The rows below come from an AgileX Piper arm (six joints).
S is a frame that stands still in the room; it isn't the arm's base.
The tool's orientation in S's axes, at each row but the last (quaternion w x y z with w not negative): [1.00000, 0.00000, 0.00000, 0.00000]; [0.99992, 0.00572, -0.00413, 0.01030]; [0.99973, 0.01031, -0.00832, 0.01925]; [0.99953, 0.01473, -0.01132, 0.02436]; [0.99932, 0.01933, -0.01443, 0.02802]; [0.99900, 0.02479, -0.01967, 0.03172]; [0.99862, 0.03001, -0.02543, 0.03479]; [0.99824, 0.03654, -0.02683, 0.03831]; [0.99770, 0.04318, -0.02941, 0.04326]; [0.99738, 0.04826, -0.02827, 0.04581]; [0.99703, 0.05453, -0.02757, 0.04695]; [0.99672, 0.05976, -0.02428, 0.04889]
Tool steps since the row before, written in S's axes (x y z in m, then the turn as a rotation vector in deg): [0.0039, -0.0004, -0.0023, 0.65, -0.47, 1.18]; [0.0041, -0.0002, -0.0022, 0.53, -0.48, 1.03]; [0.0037, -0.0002, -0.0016, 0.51, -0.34, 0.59]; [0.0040, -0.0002, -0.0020, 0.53, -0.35, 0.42]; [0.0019, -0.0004, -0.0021, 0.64, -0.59, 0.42]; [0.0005, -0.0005, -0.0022, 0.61, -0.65, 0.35]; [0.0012, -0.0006, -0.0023, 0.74, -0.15, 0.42]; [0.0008, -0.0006, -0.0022, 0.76, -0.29, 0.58]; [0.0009, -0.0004, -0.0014, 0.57, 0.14, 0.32]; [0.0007, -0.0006, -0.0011, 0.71, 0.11, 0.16]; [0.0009, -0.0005, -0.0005, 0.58, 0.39, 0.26]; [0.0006, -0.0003, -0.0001, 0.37, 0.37, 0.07]
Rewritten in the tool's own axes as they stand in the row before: [0.0039, -0.0004, -0.0023, 0.65, -0.47, 1.18]; [0.0041, -0.0003, -0.0022, 0.53, -0.48, 1.03]; [0.0037, -0.0004, -0.0017, 0.51, -0.35, 0.59]; [0.0039, -0.0005, -0.0021, 0.52, -0.36, 0.42]; [0.0018, -0.0006, -0.0021, 0.62, -0.61, 0.43]; [0.0004, -0.0006, -0.0022, 0.58, -0.67, 0.36]; [0.0010, -0.0008, -0.0023, 0.75, -0.18, 0.39]; [0.0006, -0.0008, -0.0022, 0.77, -0.31, 0.56]; [0.0008, -0.0006, -0.0014, 0.60, 0.12, 0.27]; [0.0006, -0.0008, -0.0011, 0.73, 0.06, 0.11]; [0.0008, -0.0006, -0.0005, 0.63, 0.36, 0.19]; [0.0006, -0.0004, -0.0001, 0.41, 0.34, 0.01]
